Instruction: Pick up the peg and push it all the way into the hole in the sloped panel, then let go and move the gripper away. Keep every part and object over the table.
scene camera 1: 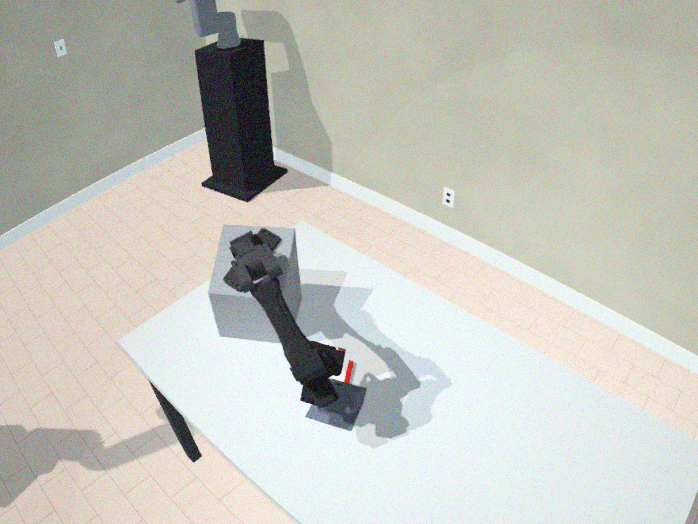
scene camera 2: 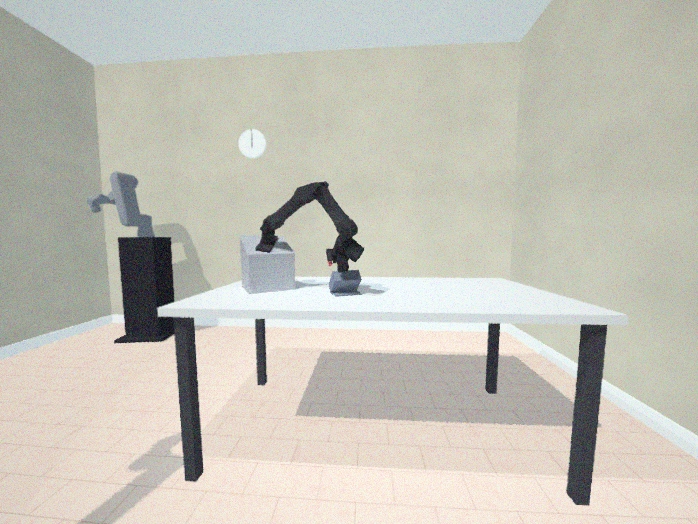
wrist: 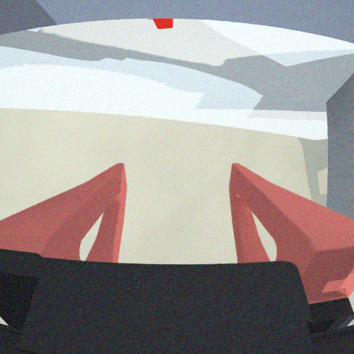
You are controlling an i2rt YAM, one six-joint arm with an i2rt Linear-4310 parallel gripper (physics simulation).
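Places are measured from the arm's base along level axes (x ahead, y up, z right), in millimetres.
Pixels of known places: gripper, fingertip midpoint: [scene camera 1: 335, 352] [scene camera 2: 334, 265]; arm's base at its link origin: [scene camera 2: 267, 243].
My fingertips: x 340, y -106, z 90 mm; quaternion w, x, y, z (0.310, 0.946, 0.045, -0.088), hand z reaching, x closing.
Ahead of a thing's pixels: the offset from my fingertips to its top centre. Level surfaces: height alone.
The red peg @(dx +13, dy -116, dz -41 mm) [scene camera 1: 348, 371] [wrist: 163, 23] shows in scene camera 1 as a short bar at the edge of the dark blue-grey block with the sloped panel @(dx +46, dy -17, dz +76 mm) [scene camera 1: 337, 418] [scene camera 2: 345, 280] [wrist: 260, 11]. In the wrist view a small red end shows below the block's edge. Whether the peg lies on the table or sticks out of the block is unclear, and it does not show in scene camera 2. My gripper [wrist: 177, 174] is partly open, with its red fingers apart and no peg between them. It is above and beside the block, clear of the peg. The hole is not visible.
A grey box [scene camera 1: 246, 314] [scene camera 2: 269, 271] carries the arm's base on the white table @(dy -128 mm) [scene camera 1: 507, 417] [scene camera 2: 439, 298]. A black pedestal [scene camera 1: 233, 112] [scene camera 2: 145, 287] with another grey arm stands on the floor beyond the table.
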